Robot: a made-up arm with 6 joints. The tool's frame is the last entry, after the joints. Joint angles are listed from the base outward. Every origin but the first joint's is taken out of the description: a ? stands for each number. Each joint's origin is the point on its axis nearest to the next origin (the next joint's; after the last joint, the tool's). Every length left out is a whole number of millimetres.
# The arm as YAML. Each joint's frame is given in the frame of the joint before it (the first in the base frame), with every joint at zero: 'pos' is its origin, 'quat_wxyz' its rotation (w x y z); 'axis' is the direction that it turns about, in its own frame. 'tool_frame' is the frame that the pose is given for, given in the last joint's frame.
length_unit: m
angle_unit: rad
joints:
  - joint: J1
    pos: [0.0, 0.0, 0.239]
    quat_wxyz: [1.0, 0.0, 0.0, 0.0]
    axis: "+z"
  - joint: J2
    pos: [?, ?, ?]
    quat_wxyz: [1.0, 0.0, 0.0, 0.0]
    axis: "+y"
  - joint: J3
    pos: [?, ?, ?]
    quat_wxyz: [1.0, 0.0, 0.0, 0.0]
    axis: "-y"
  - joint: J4
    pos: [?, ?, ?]
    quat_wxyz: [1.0, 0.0, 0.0, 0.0]
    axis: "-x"
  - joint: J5
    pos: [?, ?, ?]
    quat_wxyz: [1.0, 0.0, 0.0, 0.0]
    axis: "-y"
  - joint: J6
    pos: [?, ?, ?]
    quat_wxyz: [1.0, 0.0, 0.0, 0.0]
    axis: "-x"
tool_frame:
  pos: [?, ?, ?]
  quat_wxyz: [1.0, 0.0, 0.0, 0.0]
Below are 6 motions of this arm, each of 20 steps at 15 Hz.
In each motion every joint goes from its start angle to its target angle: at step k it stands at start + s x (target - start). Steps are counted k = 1, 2, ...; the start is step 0. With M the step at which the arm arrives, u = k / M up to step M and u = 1 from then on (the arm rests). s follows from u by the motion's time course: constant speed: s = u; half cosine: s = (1 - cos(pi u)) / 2; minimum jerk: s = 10 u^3 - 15 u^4 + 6 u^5.
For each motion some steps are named. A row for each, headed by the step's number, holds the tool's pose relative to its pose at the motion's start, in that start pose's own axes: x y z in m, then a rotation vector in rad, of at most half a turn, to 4 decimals.
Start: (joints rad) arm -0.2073 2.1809 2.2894 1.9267 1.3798 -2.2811
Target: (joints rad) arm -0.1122 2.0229 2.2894 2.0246 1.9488 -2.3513
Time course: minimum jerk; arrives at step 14
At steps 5, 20:
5: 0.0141 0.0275 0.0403 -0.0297 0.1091 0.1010
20: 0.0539 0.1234 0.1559 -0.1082 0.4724 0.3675

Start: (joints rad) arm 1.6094 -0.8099 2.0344 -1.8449 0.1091 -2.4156
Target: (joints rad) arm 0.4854 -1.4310 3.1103 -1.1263 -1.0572 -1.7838
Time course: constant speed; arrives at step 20
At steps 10, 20:
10: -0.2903 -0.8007 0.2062 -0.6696 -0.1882 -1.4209
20: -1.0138 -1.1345 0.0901 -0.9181 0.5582 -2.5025

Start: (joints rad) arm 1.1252 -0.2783 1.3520 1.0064 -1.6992 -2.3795
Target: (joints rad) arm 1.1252 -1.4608 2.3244 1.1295 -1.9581 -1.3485
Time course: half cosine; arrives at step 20
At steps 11, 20:
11: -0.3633 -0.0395 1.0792 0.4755 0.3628 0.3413
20: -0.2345 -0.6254 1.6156 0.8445 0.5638 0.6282

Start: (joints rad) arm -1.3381 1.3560 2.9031 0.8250 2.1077 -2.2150
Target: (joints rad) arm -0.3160 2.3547 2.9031 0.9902 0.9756 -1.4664
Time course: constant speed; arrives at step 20
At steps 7, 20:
7: 0.1488 -0.0783 -0.3616 -0.0582 -0.6113 -0.3015
20: 0.8701 -0.0728 -0.6896 0.4814 -0.9988 -0.8081

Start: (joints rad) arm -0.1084 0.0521 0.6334 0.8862 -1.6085 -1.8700
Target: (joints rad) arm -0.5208 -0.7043 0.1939 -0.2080 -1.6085 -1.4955
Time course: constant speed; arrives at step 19
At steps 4, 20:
4: -0.0009 -0.0656 0.1172 0.0120 0.1770 -0.0487
20: -0.0731 -0.4228 0.3253 0.0189 0.8238 0.1049

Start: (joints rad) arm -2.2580 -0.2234 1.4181 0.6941 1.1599 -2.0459
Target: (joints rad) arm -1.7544 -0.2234 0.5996 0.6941 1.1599 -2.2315
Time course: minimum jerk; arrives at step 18
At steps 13, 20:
13: -0.3125 -0.1916 -0.3002 0.8240 -0.3933 -0.2979
20: -0.3395 -0.1927 -0.3724 0.9667 -0.4383 -0.3283

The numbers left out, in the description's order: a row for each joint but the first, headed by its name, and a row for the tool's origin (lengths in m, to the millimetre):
J2: 0.0 0.0 0.0
J3: 0.0 0.0 0.598
J4: 0.625 0.0 0.0
J5: 0.0 -0.139 0.0
J6: 0.0 0.0 0.0
tool: 0.0 0.0 0.0

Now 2 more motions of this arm.
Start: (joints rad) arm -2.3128 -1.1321 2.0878 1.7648 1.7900 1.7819
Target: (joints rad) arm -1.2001 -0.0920 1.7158 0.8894 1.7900 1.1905
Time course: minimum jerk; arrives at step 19
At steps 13, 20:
13: -0.1211 -1.1708 0.7814 1.0758 1.3148 1.0527
20: 0.1223 -1.3789 0.7946 1.0892 1.7628 1.2768

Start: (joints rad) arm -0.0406 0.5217 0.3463 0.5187 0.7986 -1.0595
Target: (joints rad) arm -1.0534 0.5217 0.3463 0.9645 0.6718 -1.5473
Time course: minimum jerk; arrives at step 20
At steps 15, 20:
15: -0.5492 -0.2319 0.5149 -0.2018 -0.1356 -0.7588
20: -0.6279 -0.2189 0.5628 -0.2148 -0.1667 -0.8547

